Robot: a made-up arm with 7 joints.
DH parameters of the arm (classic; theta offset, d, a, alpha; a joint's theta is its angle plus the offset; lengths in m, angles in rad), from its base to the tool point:
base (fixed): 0 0 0 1.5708
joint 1: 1.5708 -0.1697 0 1.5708
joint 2: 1.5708 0 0 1.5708
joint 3: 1.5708 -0.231 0 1.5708
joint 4: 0 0 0 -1.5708
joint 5: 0 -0.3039 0 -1.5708
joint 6: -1.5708 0 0 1.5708
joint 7: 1.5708 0 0 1.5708
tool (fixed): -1.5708 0 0 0
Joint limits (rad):
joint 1: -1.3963..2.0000
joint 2: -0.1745..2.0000
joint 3: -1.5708..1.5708
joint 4: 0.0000..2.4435
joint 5: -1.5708..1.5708
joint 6: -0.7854..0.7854
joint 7: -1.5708..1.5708
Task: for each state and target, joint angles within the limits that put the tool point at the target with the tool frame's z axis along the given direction. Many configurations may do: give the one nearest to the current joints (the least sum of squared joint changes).
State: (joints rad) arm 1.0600 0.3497 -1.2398 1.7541 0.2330 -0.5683 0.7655
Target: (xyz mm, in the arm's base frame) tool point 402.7 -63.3 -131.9 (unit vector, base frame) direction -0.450 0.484 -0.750
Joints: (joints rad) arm 0.8663 -0.1448 -0.8262 0.8921 0.6753 -0.7845 0.1785
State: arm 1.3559 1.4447 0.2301 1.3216 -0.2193 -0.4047 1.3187
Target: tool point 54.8 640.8 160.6 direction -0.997 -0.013 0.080
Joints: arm 1.1635 1.3637 0.5760 0.7258 -0.3177 -0.4047 1.5708
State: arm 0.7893 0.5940 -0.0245 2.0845 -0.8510 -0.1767 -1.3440
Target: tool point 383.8 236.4 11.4 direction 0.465 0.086 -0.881
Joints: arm 0.7254 0.5544 -0.2423 1.5269 -1.0502 -0.1972 -1.4823
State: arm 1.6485 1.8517 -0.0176 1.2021 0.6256 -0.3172 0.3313
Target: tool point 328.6 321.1 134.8 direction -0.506 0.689 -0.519
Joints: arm 1.1716 1.1631 -0.5931 1.5469 0.6520 -0.4512 0.3818
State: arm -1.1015 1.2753 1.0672 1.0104 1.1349 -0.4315 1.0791
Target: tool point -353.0 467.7 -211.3 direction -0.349 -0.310 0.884
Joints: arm -1.3816 0.4183 0.6852 0.6432 0.9851 -0.3006 0.9695
